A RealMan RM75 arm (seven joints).
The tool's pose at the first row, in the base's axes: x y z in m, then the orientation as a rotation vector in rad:
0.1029 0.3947 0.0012 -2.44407 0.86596 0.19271
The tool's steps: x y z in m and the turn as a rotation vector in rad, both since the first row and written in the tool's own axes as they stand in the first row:
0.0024 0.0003 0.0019 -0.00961 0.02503 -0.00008
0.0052 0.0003 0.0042 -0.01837 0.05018 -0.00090
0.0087 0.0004 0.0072 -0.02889 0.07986 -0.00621
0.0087 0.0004 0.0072 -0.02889 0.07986 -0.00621
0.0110 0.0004 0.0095 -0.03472 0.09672 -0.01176
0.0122 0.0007 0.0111 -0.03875 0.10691 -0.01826
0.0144 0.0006 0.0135 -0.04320 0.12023 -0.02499
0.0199 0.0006 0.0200 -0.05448 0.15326 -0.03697
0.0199 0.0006 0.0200 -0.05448 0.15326 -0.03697
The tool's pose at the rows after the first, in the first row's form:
0.1047 0.3942 -0.0013 -2.46031 0.87765 0.16695
0.1070 0.3939 -0.0041 -2.47585 0.88835 0.14013
0.1098 0.3935 -0.0077 -2.49575 0.89549 0.10665
0.1098 0.3935 -0.0077 -2.49575 0.89549 0.10665
0.1117 0.3935 -0.0103 -2.50775 0.89628 0.08647
0.1125 0.3935 -0.0122 -2.51664 0.89281 0.07329
0.1144 0.3936 -0.0148 -2.52672 0.89037 0.05627
0.1190 0.3941 -0.0220 -2.54982 0.89012 0.01560
0.1190 0.3941 -0.0220 -2.54982 0.89012 0.01560

